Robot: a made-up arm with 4 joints. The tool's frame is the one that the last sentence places.
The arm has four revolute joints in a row. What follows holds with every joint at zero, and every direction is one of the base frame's.
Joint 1 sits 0.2 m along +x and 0.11 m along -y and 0.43 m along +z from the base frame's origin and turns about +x.
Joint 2 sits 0.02 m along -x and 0.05 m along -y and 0.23 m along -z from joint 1 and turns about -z.
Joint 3 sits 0.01 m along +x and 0.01 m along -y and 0.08 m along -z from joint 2 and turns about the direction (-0.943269, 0.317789, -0.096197).
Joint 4 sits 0.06 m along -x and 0.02 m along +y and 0.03 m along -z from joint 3 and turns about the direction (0.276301, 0.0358, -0.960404).
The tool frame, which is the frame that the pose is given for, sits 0.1 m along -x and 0.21 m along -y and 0.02 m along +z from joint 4; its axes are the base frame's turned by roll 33.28, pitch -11.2 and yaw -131.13 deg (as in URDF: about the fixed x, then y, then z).
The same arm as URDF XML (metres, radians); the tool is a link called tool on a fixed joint. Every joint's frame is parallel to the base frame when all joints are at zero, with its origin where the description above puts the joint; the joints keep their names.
<robot name="arm">
<joint name="tool_joint" type="fixed"><parent link="link4"/><child link="tool"/><origin xyz="-0.1 -0.21 0.02" rpy="0.5808 -0.1955 -2.2887"/></joint>
<joint name="joint 4" type="continuous"><parent link="link3"/><child link="link4"/><origin xyz="-0.06 0.02 -0.03"/><axis xyz="0.276301 0.0358 -0.960404"/></joint>
<joint name="joint 3" type="continuous"><parent link="link2"/><child link="link3"/><origin xyz="0.01 -0.01 -0.08"/><axis xyz="-0.943269 0.317789 -0.096197"/></joint>
<joint name="joint 2" type="continuous"><parent link="link1"/><child link="link2"/><origin xyz="-0.02 -0.05 -0.23"/><axis xyz="0 0 -1"/></joint>
<joint name="joint 1" type="continuous"><parent link="base_link"/><child link="link1"/><origin xyz="0.2 -0.11 0.43"/><axis xyz="1 0 0"/></joint>
<link name="base_link"/>
<link name="link1"/>
<link name="link2"/>
<link name="link3"/>
<link name="link4"/>
<link name="tool"/>
</robot>

